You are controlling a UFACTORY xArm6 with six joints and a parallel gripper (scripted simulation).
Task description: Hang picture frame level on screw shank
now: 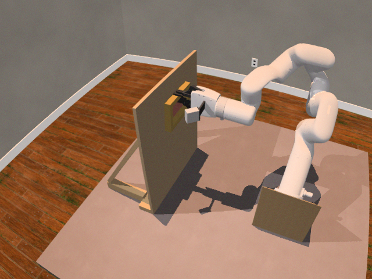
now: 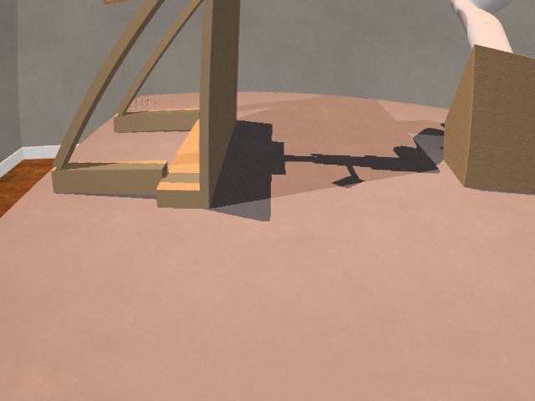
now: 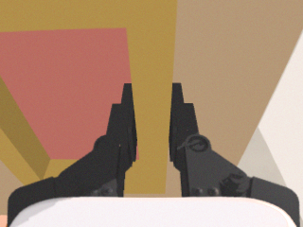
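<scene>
Right now the picture frame is 20 mm ahead of my hand, 10 mm to the right of it and 50 mm below it. Also, from my hand: upright wooden board: 40 mm ahead, 190 mm below.
</scene>
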